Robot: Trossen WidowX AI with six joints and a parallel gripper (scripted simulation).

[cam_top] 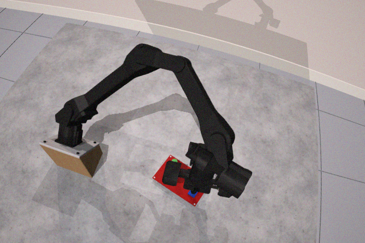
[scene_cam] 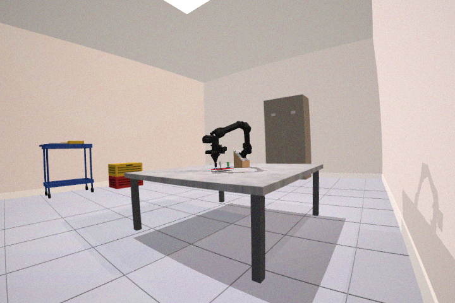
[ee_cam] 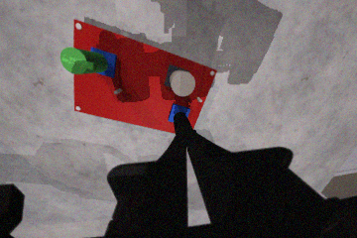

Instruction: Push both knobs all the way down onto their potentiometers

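The black knob is 1 cm below my gripper tip. The rest, counted from my gripper tip: green knob: 8 cm behind, 7 cm to the left, 1 cm below.
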